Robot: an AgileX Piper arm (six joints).
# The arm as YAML. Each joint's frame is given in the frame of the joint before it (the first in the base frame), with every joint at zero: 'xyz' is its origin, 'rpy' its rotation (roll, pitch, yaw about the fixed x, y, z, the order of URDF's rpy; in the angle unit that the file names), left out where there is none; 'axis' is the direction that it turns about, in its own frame. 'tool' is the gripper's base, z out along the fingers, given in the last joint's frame.
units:
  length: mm
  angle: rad
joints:
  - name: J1
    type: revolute
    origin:
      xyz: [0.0, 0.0, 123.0]
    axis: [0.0, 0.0, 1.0]
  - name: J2
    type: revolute
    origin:
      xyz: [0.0, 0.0, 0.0]
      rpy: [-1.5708, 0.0, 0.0]
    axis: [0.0, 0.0, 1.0]
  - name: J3
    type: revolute
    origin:
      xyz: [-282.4, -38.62, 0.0]
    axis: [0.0, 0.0, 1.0]
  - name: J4
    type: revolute
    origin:
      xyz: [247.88, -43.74, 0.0]
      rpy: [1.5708, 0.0, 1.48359]
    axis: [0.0, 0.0, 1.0]
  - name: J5
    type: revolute
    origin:
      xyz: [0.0, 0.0, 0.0]
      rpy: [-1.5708, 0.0, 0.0]
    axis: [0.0, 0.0, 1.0]
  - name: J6
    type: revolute
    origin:
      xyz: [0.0, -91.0, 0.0]
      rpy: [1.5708, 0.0, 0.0]
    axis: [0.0, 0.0, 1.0]
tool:
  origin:
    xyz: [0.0, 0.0, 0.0]
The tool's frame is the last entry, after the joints.
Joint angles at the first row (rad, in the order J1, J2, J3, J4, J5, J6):
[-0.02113 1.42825 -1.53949 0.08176 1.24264 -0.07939]
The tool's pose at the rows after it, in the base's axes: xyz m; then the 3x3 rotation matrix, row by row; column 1 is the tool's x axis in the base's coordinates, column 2 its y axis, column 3 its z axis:
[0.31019 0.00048 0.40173], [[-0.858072 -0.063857 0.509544], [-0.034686 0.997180 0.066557], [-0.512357 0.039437 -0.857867]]
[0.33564 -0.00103 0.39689], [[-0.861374 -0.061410 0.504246], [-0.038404 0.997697 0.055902], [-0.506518 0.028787 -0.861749]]
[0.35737 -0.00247 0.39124], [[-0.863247 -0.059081 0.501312], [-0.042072 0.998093 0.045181], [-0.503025 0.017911 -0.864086]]
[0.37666 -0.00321 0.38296], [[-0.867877 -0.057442 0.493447], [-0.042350 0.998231 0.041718], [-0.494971 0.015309 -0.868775]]
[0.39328 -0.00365 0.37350], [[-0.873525 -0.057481 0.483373], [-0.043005 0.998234 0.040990], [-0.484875 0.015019 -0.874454]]
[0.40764 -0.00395 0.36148], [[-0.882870 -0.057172 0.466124], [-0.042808 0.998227 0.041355], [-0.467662 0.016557 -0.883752]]
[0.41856 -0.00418 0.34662], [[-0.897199 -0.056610 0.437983], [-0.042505 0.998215 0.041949], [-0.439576 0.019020 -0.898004]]
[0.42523 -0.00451 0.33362], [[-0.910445 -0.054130 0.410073], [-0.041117 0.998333 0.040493], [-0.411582 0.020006 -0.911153]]
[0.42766 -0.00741 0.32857], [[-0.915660 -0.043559 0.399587], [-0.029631 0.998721 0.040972], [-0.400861 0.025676 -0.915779]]
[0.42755 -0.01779 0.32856], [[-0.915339 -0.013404 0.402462], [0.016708 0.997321 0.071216], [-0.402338 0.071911 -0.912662]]
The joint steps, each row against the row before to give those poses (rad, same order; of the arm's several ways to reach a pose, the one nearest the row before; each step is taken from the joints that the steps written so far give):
[-0.00001 0.08704 -0.09410 0.00001 0.00002 -0.00001]
[0.00003 0.09043 -0.08520 -0.01144 0.00087 0.00002]
[0.00000 0.07810 -0.07479 -0.01141 -0.00002 0.00000]
[-0.00001 0.07085 -0.06181 -0.00383 -0.00001 0.00087]
[-0.00001 0.06266 -0.05111 -0.00099 0.00000 -0.00047]
[0.00001 0.05623 -0.03661 -0.00001 0.00001 0.00001]
[0.00000 0.04578 -0.01416 0.00000 -0.00003 0.00000]
[-0.00001 0.03075 0.00005 -0.00216 0.00002 0.00181]
[-0.00733 0.01187 0.00002 0.00337 0.00000 0.00359]
[-0.03355 0.00077 -0.00004 0.04628 0.00003 0.00057]

